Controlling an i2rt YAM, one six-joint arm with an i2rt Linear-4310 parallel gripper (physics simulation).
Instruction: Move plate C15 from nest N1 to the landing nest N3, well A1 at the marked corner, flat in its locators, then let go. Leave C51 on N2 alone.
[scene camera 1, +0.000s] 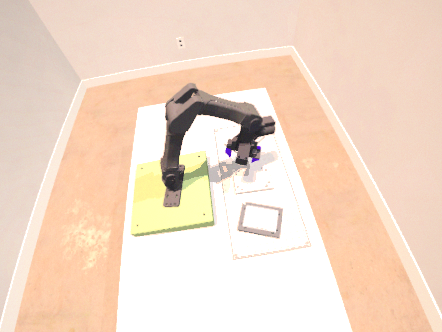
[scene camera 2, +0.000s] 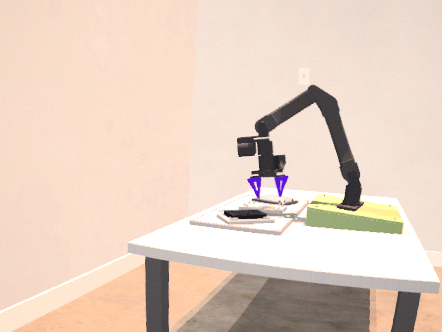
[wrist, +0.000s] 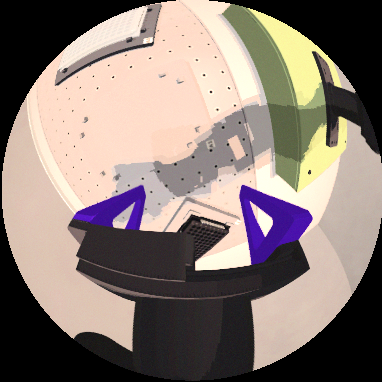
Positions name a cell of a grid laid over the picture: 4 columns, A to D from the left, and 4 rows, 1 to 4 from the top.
The gripper (scene camera 2: C3) is open and holds nothing. Also in view: a black perforated plate (wrist: C3).
The gripper is seen too in the wrist view (wrist: C2).
